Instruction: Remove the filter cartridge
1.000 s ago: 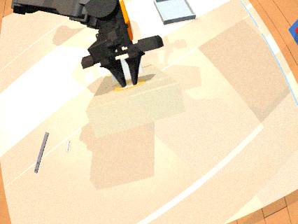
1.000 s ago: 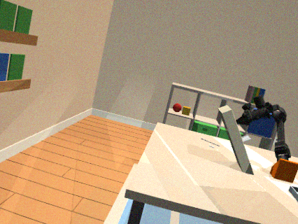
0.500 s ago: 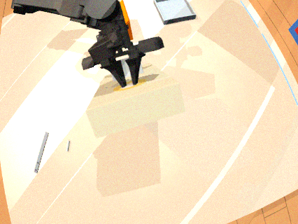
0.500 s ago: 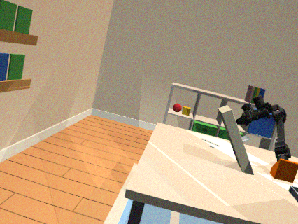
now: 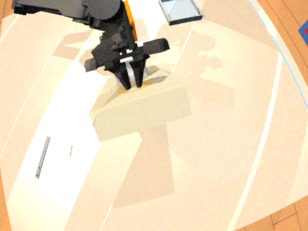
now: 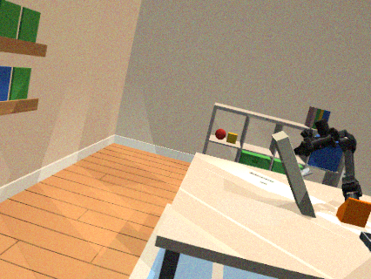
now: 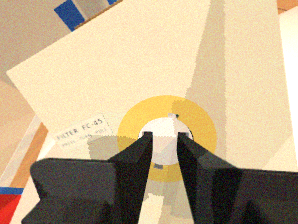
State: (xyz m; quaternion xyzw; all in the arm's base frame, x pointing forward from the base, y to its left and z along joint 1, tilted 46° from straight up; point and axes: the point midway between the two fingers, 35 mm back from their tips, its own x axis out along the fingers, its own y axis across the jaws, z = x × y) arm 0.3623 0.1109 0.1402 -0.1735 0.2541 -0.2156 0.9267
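The round filter cartridge is 10 mm ahead of my gripper tip and 10 mm below it. Round my gripper tip: small pin: 20 mm ahead, 290 mm to the right, 250 mm below; blue-grey tray: 420 mm behind, 310 mm to the left, 250 mm below; service panel: 40 mm behind, 80 mm below.
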